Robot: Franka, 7 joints.
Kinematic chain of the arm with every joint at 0, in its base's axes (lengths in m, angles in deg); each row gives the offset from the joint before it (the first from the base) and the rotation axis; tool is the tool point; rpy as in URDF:
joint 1: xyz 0 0 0.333 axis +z
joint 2: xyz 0 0 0 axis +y
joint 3: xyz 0 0 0.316 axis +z
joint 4: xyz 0.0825 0 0 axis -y
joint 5: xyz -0.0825 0 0.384 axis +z
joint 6: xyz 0 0 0 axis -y
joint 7: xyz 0.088 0 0 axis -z
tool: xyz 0 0 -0.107 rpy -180 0 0
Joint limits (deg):
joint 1: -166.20..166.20
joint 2: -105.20..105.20
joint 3: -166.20..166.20
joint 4: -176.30..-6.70
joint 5: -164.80..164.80
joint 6: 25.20..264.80
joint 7: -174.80..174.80
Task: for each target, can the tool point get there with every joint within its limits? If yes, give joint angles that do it. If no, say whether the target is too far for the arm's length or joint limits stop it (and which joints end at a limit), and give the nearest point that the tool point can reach.
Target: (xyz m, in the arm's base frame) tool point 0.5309 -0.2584 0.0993
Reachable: yes | joints -71.14 64.59 53.36 -96.52 -42.93 98.92 -141.82
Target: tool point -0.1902 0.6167 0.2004
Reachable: yes | joints -111.02 -44.20 -135.07 -109.30 47.92 163.41 -11.78
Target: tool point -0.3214 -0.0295 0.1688
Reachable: yes | joints -57.69 -20.70 -113.31 -150.97 -48.13 100.99 48.16
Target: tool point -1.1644 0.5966 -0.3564
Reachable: no: too far | nearest point -0.6755 0.3461 -0.0669 | short by 0.621 m
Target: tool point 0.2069 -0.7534 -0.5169
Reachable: no: too far | nearest point 0.1576 -0.5738 -0.2597 | short by 0.318 m
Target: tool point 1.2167 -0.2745 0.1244
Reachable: no: too far | nearest point 0.8254 -0.1862 0.1915 | short by 0.407 m
